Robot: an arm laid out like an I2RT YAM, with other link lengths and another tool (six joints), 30 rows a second.
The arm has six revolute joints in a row. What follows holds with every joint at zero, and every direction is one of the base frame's. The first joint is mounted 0.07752 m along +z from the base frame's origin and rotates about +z. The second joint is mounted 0.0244 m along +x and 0.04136 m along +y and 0.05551 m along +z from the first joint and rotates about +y. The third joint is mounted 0.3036 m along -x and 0.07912 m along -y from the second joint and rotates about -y. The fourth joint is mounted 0.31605 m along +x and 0.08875 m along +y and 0.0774 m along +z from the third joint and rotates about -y. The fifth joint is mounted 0.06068 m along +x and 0.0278 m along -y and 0.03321 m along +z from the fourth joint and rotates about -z. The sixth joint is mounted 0.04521 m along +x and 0.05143 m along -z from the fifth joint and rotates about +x. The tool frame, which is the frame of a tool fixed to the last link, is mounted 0.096 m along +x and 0.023 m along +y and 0.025 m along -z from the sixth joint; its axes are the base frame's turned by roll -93, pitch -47.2 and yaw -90 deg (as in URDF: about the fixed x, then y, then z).
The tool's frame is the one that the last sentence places.
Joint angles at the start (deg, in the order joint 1, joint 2, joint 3, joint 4, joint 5, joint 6):
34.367, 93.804, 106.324, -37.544, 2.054, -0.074
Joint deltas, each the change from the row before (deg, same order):
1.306, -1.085, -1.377, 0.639, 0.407, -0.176
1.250, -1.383, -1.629, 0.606, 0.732, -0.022
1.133, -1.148, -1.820, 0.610, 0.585, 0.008
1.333, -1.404, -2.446, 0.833, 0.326, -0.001
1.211, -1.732, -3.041, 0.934, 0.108, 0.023
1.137, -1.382, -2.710, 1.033, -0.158, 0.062
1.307, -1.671, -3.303, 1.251, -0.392, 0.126
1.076, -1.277, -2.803, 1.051, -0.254, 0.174
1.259, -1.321, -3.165, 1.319, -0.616, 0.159
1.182, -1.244, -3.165, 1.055, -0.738, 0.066
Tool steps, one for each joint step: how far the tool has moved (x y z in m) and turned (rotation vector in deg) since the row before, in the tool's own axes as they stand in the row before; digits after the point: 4 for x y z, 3 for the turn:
-0.0086, -0.0055, -0.0053, 0.822, -0.219, -0.723
-0.0079, -0.0041, -0.0067, 0.559, 0.037, -0.521
-0.0094, -0.0020, -0.0039, 0.307, -0.302, -0.478
-0.0129, -0.0018, -0.0040, 0.538, -0.695, -0.604
-0.0143, 0.0005, -0.0044, 0.502, -0.891, -0.558
-0.0138, -0.0001, -0.0026, 0.699, -0.970, -0.492
-0.0170, 0.0003, -0.0030, 0.924, -1.292, -0.528
-0.0149, 0.0013, -0.0013, 0.594, -1.139, -0.384
-0.0179, 0.0010, -0.0007, 0.939, -1.526, -0.508
-0.0188, 0.0025, -0.0002, 0.731, -1.810, -0.604

